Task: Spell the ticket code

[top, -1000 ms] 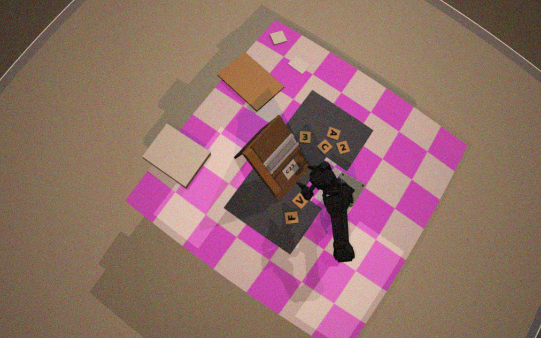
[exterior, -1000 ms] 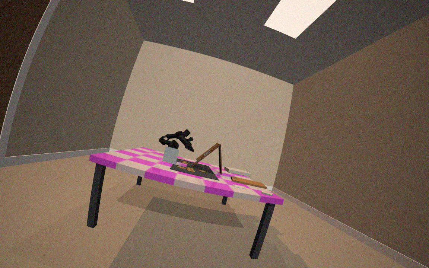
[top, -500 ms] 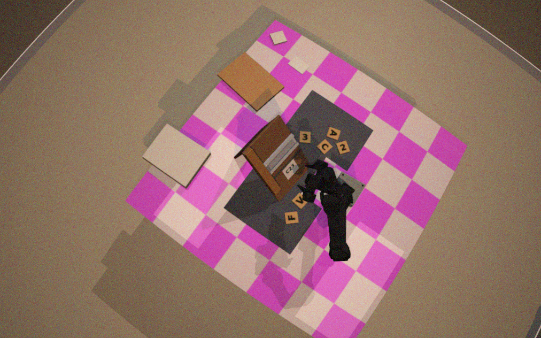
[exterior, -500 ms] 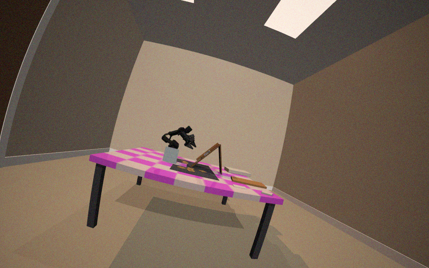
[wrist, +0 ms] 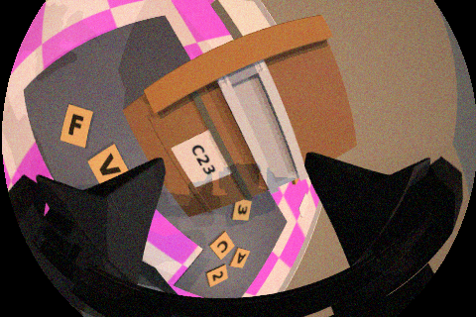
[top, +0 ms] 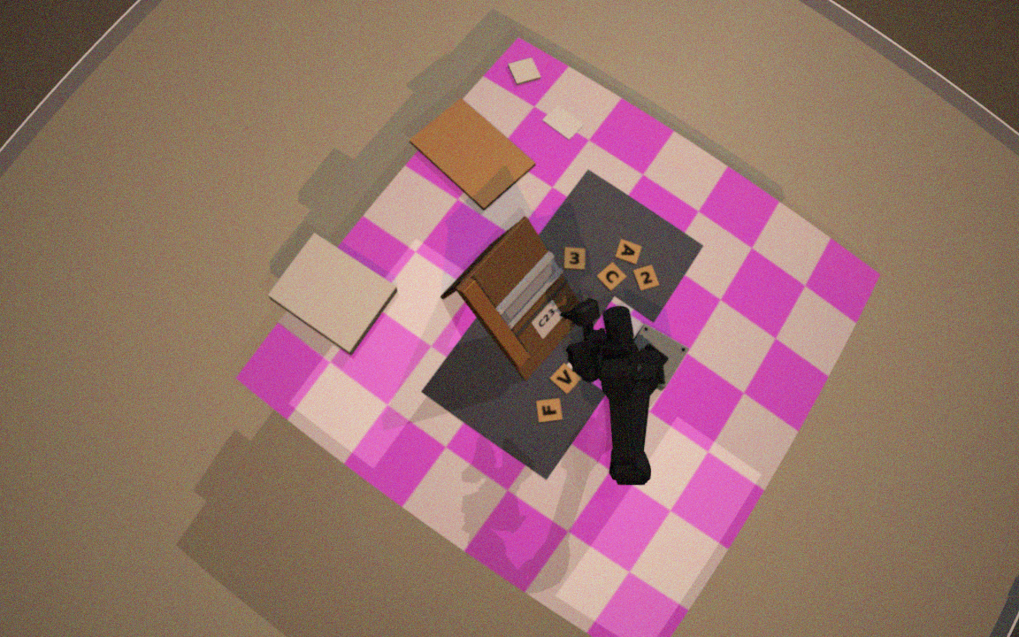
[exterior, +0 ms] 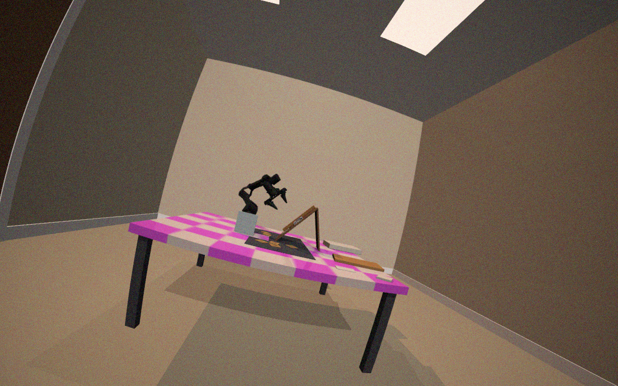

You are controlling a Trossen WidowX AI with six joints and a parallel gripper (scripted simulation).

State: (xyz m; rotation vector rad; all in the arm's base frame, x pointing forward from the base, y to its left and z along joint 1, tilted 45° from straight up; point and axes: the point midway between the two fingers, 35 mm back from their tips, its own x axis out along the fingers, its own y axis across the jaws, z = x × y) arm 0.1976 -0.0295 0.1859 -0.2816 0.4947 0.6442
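Now: gripper tip 260 mm to the left of the c tile and 230 mm above it. From my gripper tip the other things lie so: f tile 70 mm behind, 130 mm to the left, 230 mm below; then white ticket 70 mm ahead, 50 mm to the right, 160 mm below; then v tile 60 mm behind, 40 mm to the left, 230 mm below.
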